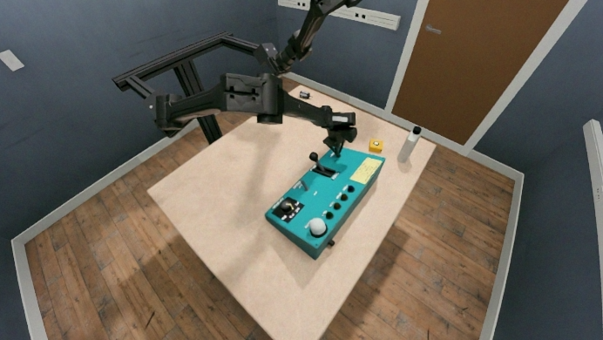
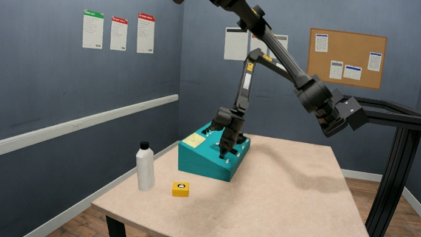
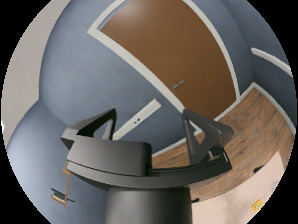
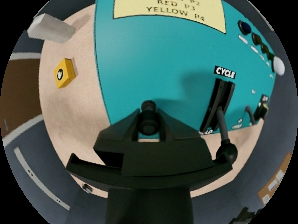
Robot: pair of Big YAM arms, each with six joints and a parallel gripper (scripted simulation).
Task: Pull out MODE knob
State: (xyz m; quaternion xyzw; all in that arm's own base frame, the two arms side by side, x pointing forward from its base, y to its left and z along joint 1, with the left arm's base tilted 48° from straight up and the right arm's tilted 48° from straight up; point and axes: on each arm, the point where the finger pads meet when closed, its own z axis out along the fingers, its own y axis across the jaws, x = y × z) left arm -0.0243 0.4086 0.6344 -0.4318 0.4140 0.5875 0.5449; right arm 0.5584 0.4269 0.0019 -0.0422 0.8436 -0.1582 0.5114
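Note:
Now: right hand 10 mm above the black knob. Round my right hand: toggle: 240 mm to the right, 10 mm ahead; then ball-topped lever: 120 mm to the right, 10 mm behind, 10 mm above.

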